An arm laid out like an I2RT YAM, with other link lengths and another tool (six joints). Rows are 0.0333 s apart.
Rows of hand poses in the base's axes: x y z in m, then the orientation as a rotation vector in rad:
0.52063, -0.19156, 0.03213, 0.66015, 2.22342, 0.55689
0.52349, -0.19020, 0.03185, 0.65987, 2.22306, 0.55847
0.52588, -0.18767, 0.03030, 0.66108, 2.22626, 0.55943
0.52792, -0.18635, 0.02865, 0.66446, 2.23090, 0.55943
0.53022, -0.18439, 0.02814, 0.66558, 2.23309, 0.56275
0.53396, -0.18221, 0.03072, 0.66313, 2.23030, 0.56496
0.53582, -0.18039, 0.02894, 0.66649, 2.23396, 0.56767
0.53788, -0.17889, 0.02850, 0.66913, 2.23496, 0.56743
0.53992, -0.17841, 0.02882, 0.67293, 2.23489, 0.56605
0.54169, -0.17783, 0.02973, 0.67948, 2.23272, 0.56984
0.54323, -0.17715, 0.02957, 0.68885, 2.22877, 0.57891
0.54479, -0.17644, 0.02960, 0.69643, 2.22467, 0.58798
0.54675, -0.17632, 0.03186, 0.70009, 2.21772, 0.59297
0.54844, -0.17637, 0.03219, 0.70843, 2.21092, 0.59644
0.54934, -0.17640, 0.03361, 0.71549, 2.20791, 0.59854
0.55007, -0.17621, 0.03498, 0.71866, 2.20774, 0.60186
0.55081, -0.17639, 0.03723, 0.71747, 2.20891, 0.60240
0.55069, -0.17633, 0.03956, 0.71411, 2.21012, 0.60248
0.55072, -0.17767, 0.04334, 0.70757, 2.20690, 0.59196
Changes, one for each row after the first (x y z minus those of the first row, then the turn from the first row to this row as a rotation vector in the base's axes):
0.00286, 0.00136, -0.00028, 0.00104, -0.00050, 0.00056
0.00525, 0.00389, -0.00183, 0.00219, 0.00279, 0.00125
0.00729, 0.00521, -0.00348, 0.00341, 0.00819, 0.00078
0.00959, 0.00717, -0.00399, 0.00622, 0.01042, 0.00194
0.01333, 0.00935, -0.00141, 0.00693, 0.00693, 0.00321
0.01519, 0.01117, -0.00319, 0.01008, 0.01132, 0.00328
0.01725, 0.01267, -0.00363, 0.01082, 0.01317, 0.00190
0.01929, 0.01315, -0.00331, 0.01113, 0.01451, -0.00095
0.02106, 0.01373, -0.00240, 0.01606, 0.01472, -0.00458
0.02260, 0.01441, -0.00256, 0.02574, 0.01413, -0.00887
0.02416, 0.01512, -0.00253, 0.03481, 0.01281, -0.01209
0.02612, 0.01524, -0.00027, 0.03960, 0.00768, -0.01521
0.02781, 0.01519, 0.00006, 0.04492, 0.00447, -0.02170
0.02871, 0.01516, 0.00148, 0.04884, 0.00427, -0.02648
0.02944, 0.01535, 0.00285, 0.05231, 0.00518, -0.02742
0.03018, 0.01517, 0.00510, 0.05230, 0.00577, -0.02608
0.03006, 0.01523, 0.00743, 0.05121, 0.00563, -0.02353
0.03009, 0.01389, 0.01121, 0.04137, 0.00069, -0.02408

